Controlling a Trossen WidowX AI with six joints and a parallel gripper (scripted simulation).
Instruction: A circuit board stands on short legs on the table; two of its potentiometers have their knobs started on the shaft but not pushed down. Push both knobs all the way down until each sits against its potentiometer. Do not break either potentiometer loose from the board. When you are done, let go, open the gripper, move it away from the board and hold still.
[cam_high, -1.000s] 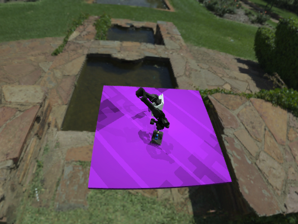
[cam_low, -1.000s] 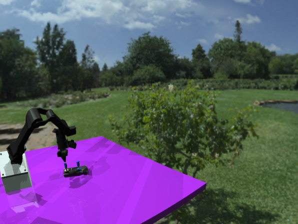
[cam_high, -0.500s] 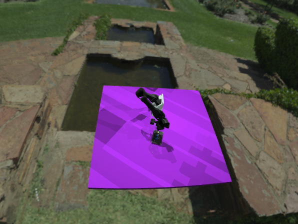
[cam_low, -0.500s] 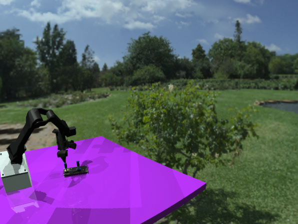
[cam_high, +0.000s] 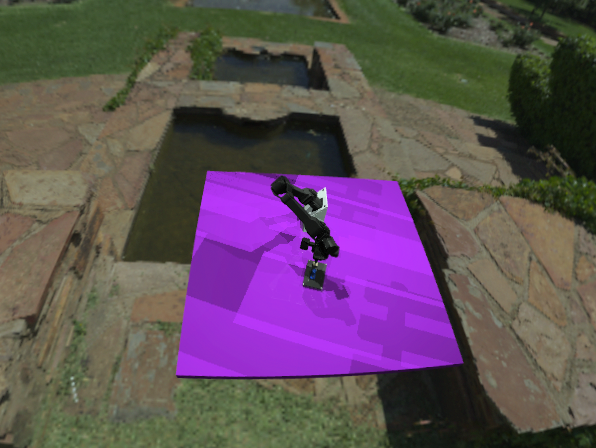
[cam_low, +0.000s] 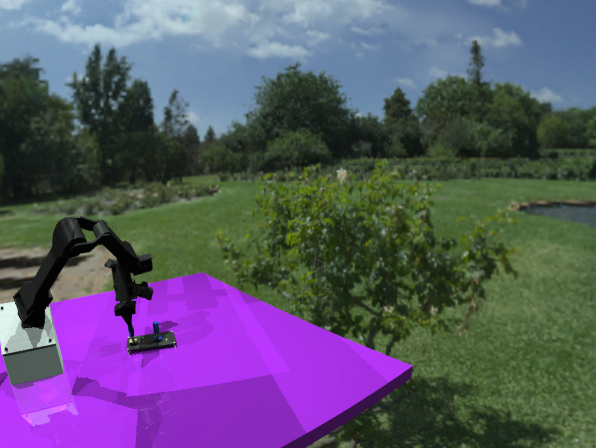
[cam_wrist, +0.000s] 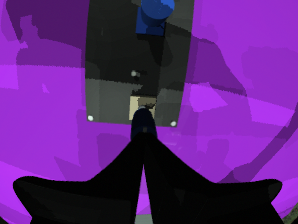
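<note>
The blue knob is 1 cm below my gripper tip.
</note>
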